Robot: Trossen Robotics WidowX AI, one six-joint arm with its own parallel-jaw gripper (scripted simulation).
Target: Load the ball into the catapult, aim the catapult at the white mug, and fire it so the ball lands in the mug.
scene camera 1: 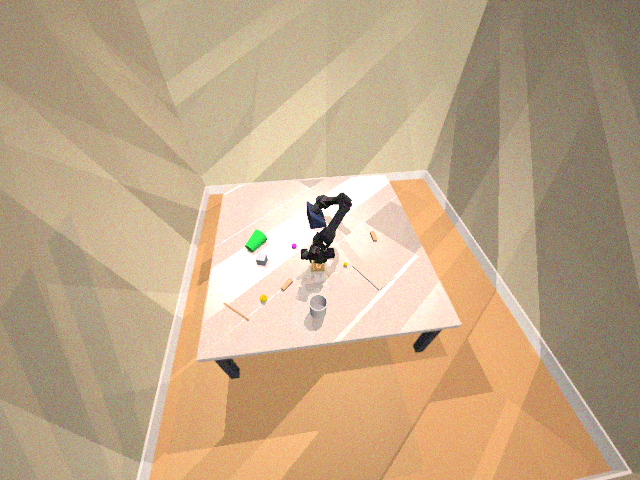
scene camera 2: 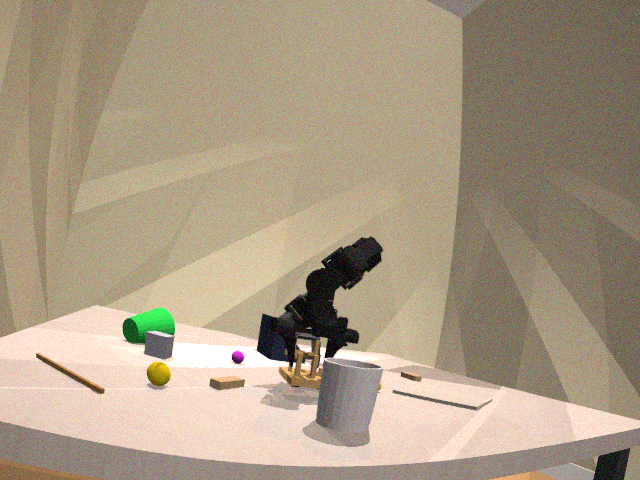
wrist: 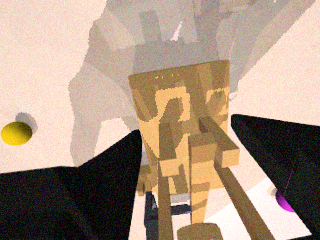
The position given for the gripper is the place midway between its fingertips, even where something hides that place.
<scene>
The gripper (scene camera 2: 307,369) is open and holds nothing. Further things: a wooden catapult (scene camera 2: 296,377), a white mug (scene camera 2: 348,390), a green cup (scene camera 2: 135,328) and a flat plate (scene camera 2: 473,402).
The wooden catapult shows as well in the wrist view (wrist: 182,112). The flat plate also shows in scene camera 1 (scene camera 1: 372,269). The gripper is seen too in the wrist view (wrist: 185,127). The wrist view does not show the white mug: it is out of frame. The wrist view does not show the green cup: it is out of frame.
</scene>
